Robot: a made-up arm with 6 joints. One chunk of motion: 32 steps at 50 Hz.
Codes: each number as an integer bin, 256 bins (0 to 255) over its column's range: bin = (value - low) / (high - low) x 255, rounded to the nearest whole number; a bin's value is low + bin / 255 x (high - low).
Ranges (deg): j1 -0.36..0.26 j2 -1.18..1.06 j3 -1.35..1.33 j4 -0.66..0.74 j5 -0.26..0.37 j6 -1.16..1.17
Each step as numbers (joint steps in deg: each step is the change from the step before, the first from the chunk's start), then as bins.
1 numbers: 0.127 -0.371 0.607 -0.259 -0.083 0.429
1 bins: 200 92 186 73 72 174
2 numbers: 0.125 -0.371 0.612 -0.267 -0.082 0.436
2 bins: 199 92 187 72 72 175
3 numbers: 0.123 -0.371 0.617 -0.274 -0.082 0.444
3 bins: 199 92 187 70 72 176
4 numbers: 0.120 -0.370 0.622 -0.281 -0.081 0.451
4 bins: 197 92 188 69 72 176
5 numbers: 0.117 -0.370 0.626 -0.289 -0.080 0.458
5 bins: 196 92 188 68 73 177
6 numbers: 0.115 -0.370 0.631 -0.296 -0.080 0.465
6 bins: 195 92 188 66 73 178
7 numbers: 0.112 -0.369 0.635 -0.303 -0.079 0.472
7 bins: 194 92 189 65 73 179
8 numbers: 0.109 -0.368 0.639 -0.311 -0.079 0.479
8 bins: 193 92 189 64 73 179
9 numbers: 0.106 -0.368 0.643 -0.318 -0.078 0.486
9 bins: 192 92 190 62 74 180
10 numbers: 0.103 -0.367 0.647 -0.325 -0.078 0.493
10 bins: 190 93 190 61 74 181
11 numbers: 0.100 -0.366 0.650 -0.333 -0.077 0.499
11 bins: 189 93 190 60 74 182
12 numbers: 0.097 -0.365 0.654 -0.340 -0.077 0.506
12 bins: 188 93 191 58 74 182
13 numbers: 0.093 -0.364 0.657 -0.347 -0.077 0.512
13 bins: 186 93 191 57 74 183
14 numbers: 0.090 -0.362 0.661 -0.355 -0.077 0.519
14 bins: 185 93 191 56 74 184
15 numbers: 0.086 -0.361 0.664 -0.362 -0.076 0.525
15 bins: 183 93 192 54 74 184
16 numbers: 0.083 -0.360 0.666 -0.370 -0.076 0.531
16 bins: 182 93 192 53 74 185
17 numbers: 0.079 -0.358 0.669 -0.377 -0.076 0.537
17 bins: 181 94 192 52 74 186
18 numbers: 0.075 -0.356 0.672 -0.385 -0.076 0.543
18 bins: 179 94 192 50 74 186
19 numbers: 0.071 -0.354 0.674 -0.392 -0.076 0.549
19 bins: 177 94 193 49 74 187
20 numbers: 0.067 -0.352 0.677 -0.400 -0.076 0.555
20 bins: 176 94 193 47 74 188
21 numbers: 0.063 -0.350 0.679 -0.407 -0.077 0.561
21 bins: 174 94 193 46 74 188
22 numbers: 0.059 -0.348 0.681 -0.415 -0.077 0.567
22 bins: 172 95 193 45 74 189
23 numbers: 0.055 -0.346 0.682 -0.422 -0.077 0.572
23 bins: 171 95 193 43 74 190
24 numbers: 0.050 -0.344 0.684 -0.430 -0.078 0.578
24 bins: 169 95 194 42 74 190
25 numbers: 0.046 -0.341 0.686 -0.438 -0.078 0.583
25 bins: 167 96 194 40 74 191
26 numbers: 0.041 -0.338 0.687 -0.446 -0.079 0.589
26 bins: 165 96 194 39 73 191
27 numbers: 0.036 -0.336 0.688 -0.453 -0.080 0.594
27 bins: 163 96 194 38 73 192
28 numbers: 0.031 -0.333 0.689 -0.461 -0.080 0.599
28 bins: 161 96 194 36 73 193
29 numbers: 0.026 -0.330 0.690 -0.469 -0.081 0.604
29 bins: 159 97 194 35 72 193
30 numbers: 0.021 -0.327 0.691 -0.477 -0.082 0.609
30 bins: 157 97 194 33 72 194
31 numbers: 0.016 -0.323 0.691 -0.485 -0.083 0.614
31 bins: 155 98 194 32 72 194
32 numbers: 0.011 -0.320 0.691 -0.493 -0.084 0.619
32 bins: 153 98 194 30 71 195
